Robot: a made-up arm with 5 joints.
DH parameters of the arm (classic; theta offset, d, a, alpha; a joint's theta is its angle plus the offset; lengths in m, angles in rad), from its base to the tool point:
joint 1: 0 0.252 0 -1.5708
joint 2: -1.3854 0 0.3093 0
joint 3: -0.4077 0 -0.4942 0
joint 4: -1.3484 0 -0.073 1.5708
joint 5: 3.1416 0.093 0 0
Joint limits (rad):
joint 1: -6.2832..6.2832
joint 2: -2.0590..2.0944
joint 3: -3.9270..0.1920
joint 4: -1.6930..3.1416
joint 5: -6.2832..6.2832
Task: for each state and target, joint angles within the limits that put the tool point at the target. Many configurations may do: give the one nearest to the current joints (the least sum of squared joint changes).
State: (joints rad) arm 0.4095 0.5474 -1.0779 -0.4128 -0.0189
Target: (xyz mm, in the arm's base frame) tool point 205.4 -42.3 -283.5
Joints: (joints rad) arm -0.2031 1.2377 -0.7201 -0.2670 -0.0189
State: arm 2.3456 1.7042 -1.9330 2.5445 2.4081
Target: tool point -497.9 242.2 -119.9
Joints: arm 2.6889 1.4176 -2.0124 2.6287 2.4081
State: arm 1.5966 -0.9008 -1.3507 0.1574 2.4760
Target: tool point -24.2 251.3 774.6
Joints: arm 1.6668 -1.1370 -0.7651 0.2154 2.4760
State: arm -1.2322 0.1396 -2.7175 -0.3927 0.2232
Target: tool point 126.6 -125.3 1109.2
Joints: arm -0.7803 0.1513 -2.7664 -0.5163 0.2232
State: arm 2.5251 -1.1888 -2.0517 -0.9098 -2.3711
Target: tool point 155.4 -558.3 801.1
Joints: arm 1.8423 -1.3192 -1.9896 -1.0741 -2.3711
